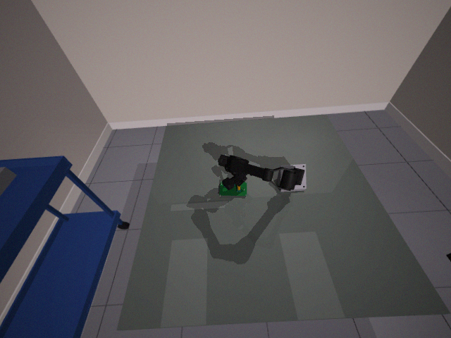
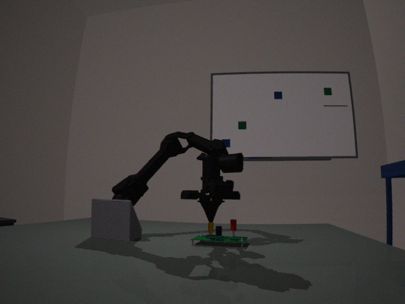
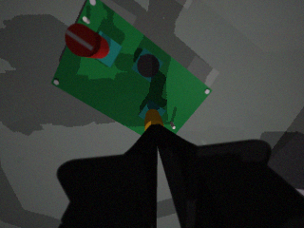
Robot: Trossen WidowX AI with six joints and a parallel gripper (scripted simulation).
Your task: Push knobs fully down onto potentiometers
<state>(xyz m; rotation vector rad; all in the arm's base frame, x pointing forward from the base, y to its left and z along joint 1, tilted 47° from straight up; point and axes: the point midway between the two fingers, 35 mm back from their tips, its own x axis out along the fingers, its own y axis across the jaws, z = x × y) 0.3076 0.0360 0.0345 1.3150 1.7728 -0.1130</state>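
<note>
Now: the yellow knob 20 mm below my gripper tip. From my gripper tip the other things lie so: red knob: 80 mm ahead, 30 mm to the right.
</note>
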